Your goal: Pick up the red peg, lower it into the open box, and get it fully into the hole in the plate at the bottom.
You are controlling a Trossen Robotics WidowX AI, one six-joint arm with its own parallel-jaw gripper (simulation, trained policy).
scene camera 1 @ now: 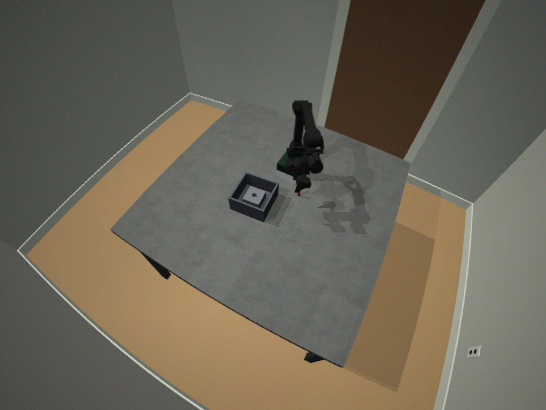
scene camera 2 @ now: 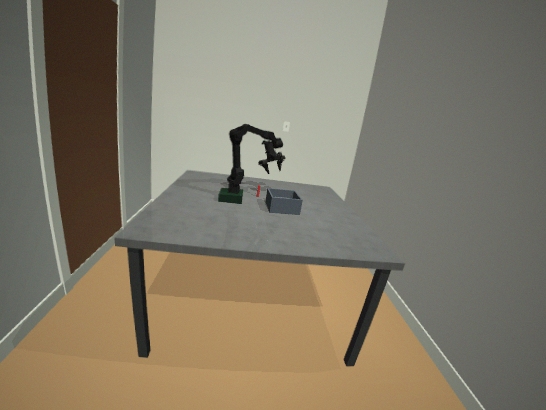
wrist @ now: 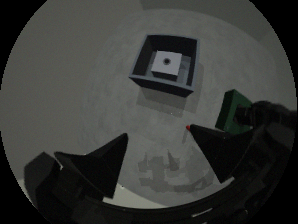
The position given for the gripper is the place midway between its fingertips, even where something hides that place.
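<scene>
The gripper (wrist: 159, 132) is visible, and so are a plate (wrist: 166, 65) and a grey box (wrist: 141, 73). The grey box (scene camera 1: 248, 179) can be seen in scene camera 1 as well, and scene camera 2 shows the grey box (scene camera 2: 291, 203) too.
</scene>
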